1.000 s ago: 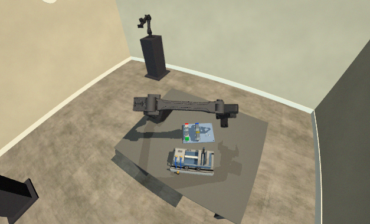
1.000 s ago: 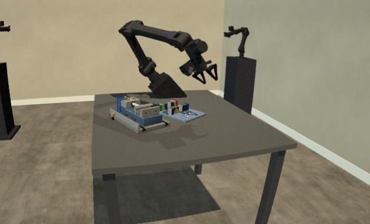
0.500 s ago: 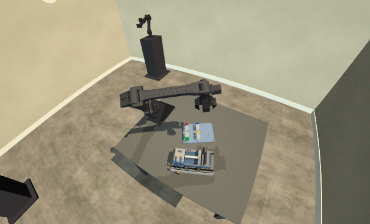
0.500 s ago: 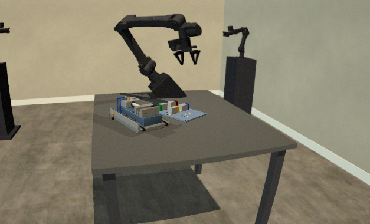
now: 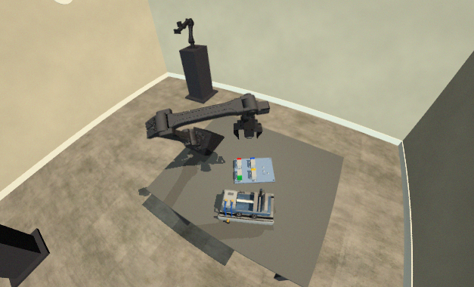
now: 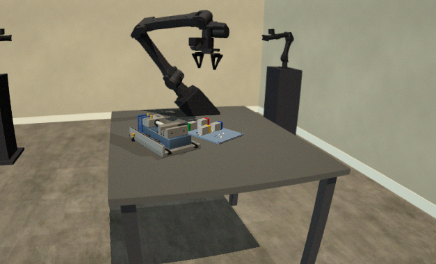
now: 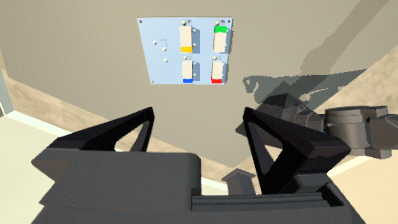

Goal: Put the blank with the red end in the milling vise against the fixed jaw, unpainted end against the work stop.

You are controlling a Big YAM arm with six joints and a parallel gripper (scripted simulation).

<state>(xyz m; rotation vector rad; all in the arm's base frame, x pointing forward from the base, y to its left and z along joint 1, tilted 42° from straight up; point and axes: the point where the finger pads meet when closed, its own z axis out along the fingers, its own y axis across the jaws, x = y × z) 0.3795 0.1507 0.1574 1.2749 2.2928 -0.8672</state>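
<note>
The grey bar with red end is 70 mm behind my hand, 10 mm to the left of it and 290 mm below it. From my hand the other things lie so: yellow-ended blank: 50 mm ahead, 20 mm to the right, 290 mm below; then blue-ended blank: 10 mm ahead, 60 mm to the left, 290 mm below; then green-ended blank: 20 mm behind, 60 mm to the right, 290 mm below.
</note>
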